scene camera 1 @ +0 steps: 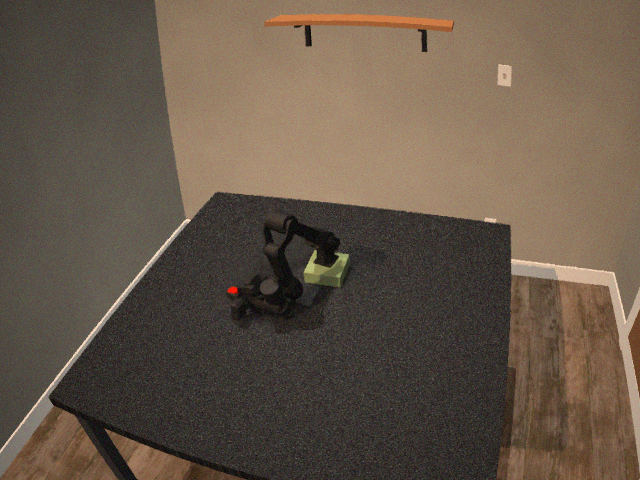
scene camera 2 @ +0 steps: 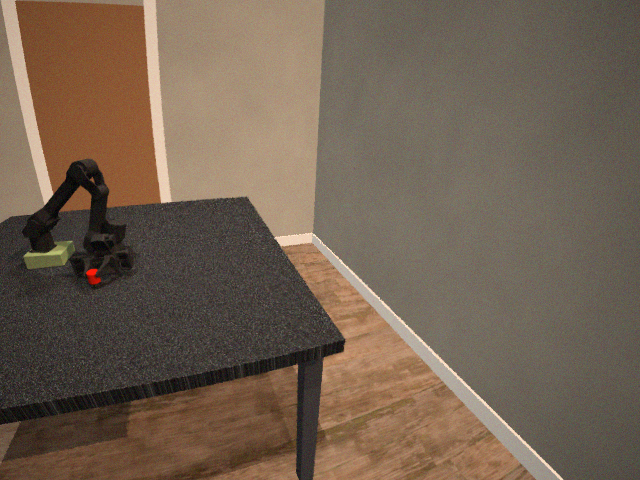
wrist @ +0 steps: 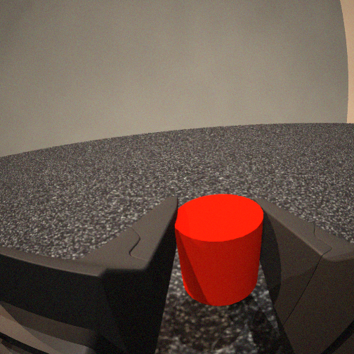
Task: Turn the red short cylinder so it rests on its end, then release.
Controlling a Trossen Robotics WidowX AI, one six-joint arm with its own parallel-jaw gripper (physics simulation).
Scene:
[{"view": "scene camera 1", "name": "gripper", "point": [228,290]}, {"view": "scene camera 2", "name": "gripper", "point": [90,276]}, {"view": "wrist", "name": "gripper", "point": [215,206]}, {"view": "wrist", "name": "red short cylinder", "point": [218,237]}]

